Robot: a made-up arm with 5 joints.
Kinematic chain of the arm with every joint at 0, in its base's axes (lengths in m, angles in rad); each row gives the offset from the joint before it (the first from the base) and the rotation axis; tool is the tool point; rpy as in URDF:
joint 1: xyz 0 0 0.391 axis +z
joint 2: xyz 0 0 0 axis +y
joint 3: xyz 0.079 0 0.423 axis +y
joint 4: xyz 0.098 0 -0.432 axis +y
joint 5: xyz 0.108 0 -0.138 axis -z
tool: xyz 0 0 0 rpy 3.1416 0 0
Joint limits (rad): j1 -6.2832..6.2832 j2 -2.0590..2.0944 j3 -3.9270..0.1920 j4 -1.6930..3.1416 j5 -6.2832..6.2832
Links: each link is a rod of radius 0.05 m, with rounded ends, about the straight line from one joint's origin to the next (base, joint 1, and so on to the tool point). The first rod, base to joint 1, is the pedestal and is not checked.
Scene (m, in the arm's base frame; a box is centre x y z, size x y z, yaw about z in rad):
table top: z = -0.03
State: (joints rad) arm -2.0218 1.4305 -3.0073 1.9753 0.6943
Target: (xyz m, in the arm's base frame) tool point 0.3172 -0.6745 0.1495
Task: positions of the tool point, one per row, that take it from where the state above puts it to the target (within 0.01 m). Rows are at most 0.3 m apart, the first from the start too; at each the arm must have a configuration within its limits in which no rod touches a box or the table.
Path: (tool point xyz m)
1: -0.1318 -0.8484 0.2334
2: 0.1141 -0.7943 0.1822
3: 0.3172 -0.6745 0.1495

